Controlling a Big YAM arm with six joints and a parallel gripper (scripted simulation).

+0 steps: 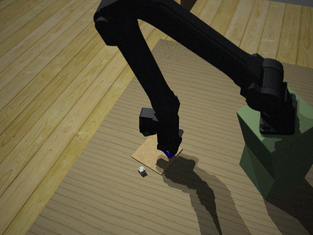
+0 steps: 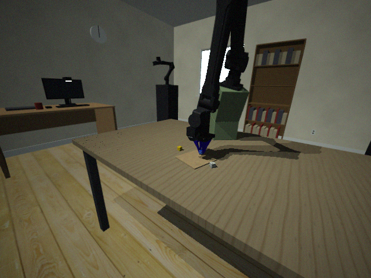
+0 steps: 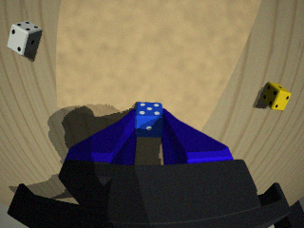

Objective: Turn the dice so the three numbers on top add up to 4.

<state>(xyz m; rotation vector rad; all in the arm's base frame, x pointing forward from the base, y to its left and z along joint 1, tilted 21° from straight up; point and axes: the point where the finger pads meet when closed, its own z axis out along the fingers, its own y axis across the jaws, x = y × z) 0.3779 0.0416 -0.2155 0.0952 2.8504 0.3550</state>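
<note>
The blue die lies right at my hand. From my hand the other things lie so: tan mat (5 cm ahead, 2 cm below); yellow die (12 cm to the right, 2 cm ahead, 1 cm below); white die (9 cm to the left, 8 cm ahead, 1 cm below).
</note>
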